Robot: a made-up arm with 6 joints.
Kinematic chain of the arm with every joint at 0, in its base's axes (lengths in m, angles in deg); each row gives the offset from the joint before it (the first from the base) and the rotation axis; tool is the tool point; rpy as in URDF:
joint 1: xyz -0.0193 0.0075 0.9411 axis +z
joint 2: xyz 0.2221 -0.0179 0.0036 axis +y
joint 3: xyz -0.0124 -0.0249 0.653 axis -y
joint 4: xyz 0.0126 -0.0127 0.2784 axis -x
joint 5: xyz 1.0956 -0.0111 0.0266 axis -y
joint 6: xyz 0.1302 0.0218 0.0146 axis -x
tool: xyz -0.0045 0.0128 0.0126 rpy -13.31 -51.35 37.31
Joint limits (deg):
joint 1: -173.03..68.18
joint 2: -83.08..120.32
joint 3: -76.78..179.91
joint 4: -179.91..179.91
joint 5: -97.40..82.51
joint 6: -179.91..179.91
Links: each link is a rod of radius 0.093 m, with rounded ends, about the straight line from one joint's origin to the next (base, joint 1, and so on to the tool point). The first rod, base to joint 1, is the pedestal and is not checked.
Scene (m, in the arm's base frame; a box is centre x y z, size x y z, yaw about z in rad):
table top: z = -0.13
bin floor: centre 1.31 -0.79 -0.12 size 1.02 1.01 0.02 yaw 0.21
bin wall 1: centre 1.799 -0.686 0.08 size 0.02 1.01 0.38 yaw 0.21
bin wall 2: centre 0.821 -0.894 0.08 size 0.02 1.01 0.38 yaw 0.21
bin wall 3: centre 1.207 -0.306 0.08 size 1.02 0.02 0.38 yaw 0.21
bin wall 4: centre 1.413 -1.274 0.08 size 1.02 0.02 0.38 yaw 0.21
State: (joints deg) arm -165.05 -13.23 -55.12 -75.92 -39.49 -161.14
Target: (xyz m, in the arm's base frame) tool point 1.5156 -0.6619 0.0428
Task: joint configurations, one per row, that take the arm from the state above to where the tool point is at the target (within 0.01 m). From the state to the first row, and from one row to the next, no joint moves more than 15 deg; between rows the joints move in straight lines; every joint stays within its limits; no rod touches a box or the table.
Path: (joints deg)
1: -150.62 -11.54 -41.45 -72.41 -37.80 -155.23
2: -136.20 -9.86 -27.77 -68.90 -36.11 -149.33
3: -121.77 -8.17 -14.10 -65.39 -34.41 -143.42
4: -107.34 -6.49 -0.43 -61.88 -32.72 -137.51
5: -92.91 -4.80 13.25 -58.38 -31.03 -131.60
6: -82.85 8.15 14.68 -61.47 -30.54 -135.72
7: -72.79 21.10 16.11 -64.57 -30.05 -139.85
8: -62.73 34.05 17.55 -67.67 -29.56 -143.97
9: -52.67 46.99 18.98 -70.76 -29.06 -148.09
10: -42.61 59.94 20.41 -73.86 -28.57 -152.21
11: -32.55 72.89 21.85 -76.96 -28.08 -156.33
12: -22.49 85.84 23.28 -80.05 -27.59 -160.45

